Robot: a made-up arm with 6 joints.
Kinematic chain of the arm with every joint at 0, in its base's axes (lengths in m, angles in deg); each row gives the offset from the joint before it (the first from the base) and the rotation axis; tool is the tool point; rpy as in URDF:
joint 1: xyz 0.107 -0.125 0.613 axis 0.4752 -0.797 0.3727
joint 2: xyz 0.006 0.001 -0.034 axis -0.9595 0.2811 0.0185
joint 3: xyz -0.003 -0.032 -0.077 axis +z
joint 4: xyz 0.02 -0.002 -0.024 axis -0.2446 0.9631 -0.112
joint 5: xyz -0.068 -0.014 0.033 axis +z
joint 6: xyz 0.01 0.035 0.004 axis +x
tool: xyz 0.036 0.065 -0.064 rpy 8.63 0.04 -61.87
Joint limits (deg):
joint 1: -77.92..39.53
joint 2: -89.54..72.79
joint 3: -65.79..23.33
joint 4: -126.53..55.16
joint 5: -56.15..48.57
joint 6: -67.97..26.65
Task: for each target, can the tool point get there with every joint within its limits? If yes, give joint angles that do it. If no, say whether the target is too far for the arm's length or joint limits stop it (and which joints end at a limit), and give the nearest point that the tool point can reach.
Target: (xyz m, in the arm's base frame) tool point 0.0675 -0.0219 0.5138
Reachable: yes | joints -61.49 -62.28 -14.04 27.50 37.27 -22.88
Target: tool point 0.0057 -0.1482 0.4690
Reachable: yes | joints -63.58 -17.17 4.37 39.92 -32.42 7.63
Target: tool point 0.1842 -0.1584 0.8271
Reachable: no: joint limits stop it (at a limit: joint 1, joint 2, joint 5, joint 6) | nearest point 0.1056 -0.1837 0.7388 | short by 0.121 m
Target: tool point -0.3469 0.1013 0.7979
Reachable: no: too far | nearest point -0.1177 -0.0973 0.6614 | short by 0.333 m
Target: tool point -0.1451 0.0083 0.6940
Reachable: no: joint limits stop it (at a limit: joint 1, joint 3, joint 5, joint 6) | nearest point -0.0928 -0.0697 0.6518 | short by 0.103 m
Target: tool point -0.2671 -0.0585 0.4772
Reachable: no: too far | nearest point -0.1371 -0.0932 0.5186 | short by 0.141 m
